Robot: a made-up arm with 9 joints.
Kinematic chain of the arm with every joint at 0, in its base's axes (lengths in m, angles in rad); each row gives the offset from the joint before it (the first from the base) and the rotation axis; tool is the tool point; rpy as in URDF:
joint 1: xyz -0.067 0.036 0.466 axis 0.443 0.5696 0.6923
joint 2: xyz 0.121 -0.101 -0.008 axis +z
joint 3: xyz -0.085 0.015 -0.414 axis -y
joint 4: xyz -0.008 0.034 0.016 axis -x
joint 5: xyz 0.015 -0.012 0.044 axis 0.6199 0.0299 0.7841
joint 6: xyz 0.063 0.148 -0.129 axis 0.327 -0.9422 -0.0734
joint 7: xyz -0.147 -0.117 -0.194 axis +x
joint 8: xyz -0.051 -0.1 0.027 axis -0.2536 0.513 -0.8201
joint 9: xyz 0 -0.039 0.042 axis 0.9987 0.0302 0.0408
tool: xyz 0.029 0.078 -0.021 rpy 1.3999 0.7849 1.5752
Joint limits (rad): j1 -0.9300..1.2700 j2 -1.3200..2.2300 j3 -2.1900..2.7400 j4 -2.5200..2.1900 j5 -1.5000..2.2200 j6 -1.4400..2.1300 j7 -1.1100..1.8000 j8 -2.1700..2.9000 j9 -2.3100..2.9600
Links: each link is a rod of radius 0.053 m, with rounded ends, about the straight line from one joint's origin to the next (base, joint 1, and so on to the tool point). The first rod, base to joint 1, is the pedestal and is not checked.
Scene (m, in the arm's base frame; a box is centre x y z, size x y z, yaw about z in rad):
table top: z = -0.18
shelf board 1: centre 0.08 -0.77 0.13 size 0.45 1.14 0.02 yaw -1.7
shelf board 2: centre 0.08 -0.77 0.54 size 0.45 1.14 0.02 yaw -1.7
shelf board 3: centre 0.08 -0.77 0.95 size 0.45 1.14 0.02 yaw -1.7
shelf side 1: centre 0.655 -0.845 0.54 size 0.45 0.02 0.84 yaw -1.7
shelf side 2: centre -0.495 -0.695 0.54 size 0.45 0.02 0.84 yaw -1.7
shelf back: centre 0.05 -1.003 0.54 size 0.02 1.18 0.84 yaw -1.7
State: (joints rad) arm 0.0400 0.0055 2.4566 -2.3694 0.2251 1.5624 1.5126 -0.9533 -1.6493
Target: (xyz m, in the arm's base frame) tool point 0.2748 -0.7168 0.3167
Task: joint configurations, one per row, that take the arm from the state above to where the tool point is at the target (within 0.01 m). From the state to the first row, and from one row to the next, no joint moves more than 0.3 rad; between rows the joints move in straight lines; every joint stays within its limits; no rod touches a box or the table.
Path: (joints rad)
1: -0.1073 -0.1423 2.2318 -2.2304 -0.0584 1.5189 1.4643 -0.8834 -1.7231
2: -0.2545 -0.2901 2.0071 -2.0915 -0.3420 1.4754 1.4160 -0.8135 -1.7970
3: -0.4018 -0.4379 1.7823 -1.9525 -0.6255 1.4319 1.3677 -0.7436 -1.8708
4: -0.5490 -0.5857 1.5576 -1.8135 -0.9091 1.3884 1.3194 -0.6737 -1.9447
5: -0.6963 -0.7336 1.3328 -1.6746 -1.1926 1.3449 1.2711 -0.6038 -2.0185
6: -0.8435 -0.8814 1.1080 -1.5356 -1.4762 1.3014 1.2227 -0.5339 -2.0924

